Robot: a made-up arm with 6 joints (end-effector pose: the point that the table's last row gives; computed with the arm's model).
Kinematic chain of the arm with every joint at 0, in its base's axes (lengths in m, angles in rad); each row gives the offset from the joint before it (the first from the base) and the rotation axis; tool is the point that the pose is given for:
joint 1: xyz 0 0 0.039 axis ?
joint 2: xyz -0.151 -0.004 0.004 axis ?
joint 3: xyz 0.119 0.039 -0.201 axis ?
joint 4: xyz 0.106 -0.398 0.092 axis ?
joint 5: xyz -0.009 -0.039 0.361 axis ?
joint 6: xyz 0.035 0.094 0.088 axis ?
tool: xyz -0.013 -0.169 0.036
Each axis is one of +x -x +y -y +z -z.
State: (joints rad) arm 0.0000 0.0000 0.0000 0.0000 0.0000 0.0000
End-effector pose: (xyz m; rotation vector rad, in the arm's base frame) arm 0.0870 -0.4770 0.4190 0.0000 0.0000 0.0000
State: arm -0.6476 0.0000 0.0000 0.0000 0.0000 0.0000
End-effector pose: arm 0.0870 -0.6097 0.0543 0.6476 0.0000 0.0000
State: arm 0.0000 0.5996 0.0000 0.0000 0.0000 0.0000
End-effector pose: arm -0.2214 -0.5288 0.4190 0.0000 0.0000 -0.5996
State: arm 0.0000 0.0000 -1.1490 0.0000 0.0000 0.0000
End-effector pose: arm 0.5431 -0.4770 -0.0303 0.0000 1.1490 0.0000
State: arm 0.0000 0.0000 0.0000 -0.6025 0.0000 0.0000
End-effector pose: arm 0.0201 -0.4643 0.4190 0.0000 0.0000 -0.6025
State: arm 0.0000 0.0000 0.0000 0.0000 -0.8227 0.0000
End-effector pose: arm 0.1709 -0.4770 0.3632 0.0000 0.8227 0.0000
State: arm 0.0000 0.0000 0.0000 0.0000 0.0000 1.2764
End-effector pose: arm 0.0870 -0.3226 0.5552 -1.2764 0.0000 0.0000
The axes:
joint 1: -x
joint 2: -z
joint 3: -y
joint 4: +z
joint 5: -y
joint 6: -x

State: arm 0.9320 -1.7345 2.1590 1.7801 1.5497 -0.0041
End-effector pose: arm 0.3745 -0.4082 0.1557 -1.4249 0.8624 -1.3847
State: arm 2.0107 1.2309 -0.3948 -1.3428 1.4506 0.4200
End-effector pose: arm -0.2314 0.3899 0.2330 1.3065 1.2776 1.1302
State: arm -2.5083 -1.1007 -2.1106 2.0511 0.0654 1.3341
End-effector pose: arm 0.5099 0.0075 0.8008 -0.9932 1.9904 -1.5614
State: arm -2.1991 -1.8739 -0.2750 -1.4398 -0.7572 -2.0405
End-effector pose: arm 0.0112 -0.3752 0.3593 -2.3350 -0.8879 -0.4648
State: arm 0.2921 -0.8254 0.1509 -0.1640 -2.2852 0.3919
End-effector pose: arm 0.3777 -0.0691 0.2114 -1.0846 2.1454 0.5441
